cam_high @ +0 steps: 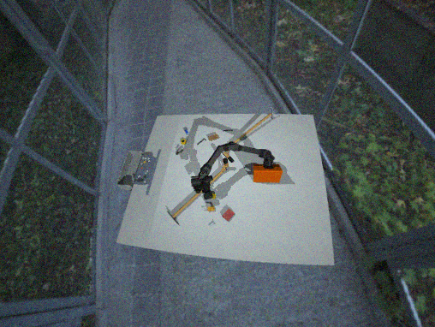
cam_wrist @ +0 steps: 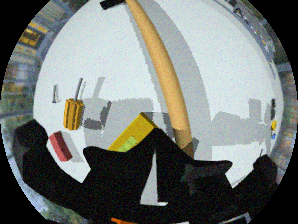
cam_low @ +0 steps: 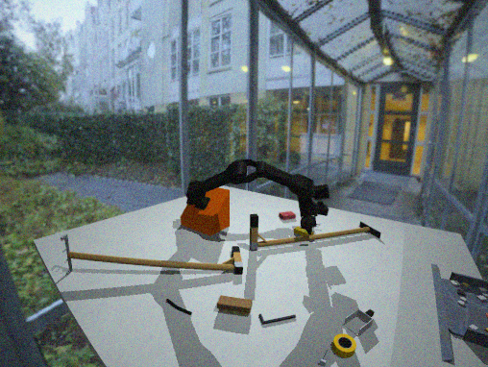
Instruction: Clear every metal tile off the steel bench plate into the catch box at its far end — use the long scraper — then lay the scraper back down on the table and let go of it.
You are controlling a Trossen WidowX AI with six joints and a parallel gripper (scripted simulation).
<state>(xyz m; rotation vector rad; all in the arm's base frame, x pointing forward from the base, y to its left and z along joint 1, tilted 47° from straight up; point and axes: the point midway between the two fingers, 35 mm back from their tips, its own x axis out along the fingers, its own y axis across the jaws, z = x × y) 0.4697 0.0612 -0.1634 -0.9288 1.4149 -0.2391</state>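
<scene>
Right now the long scraper is 4 cm above my gripper tip, 3 cm ahead of it and 1 cm to the right of it. Also, from my gripper tip: yellow block (4 cm behind, 3 cm to the left); then red block (19 cm behind, 17 cm to the left, 1 cm below); then metal bracket (39 cm to the right, 28 cm ahead, 1 cm below).
</scene>
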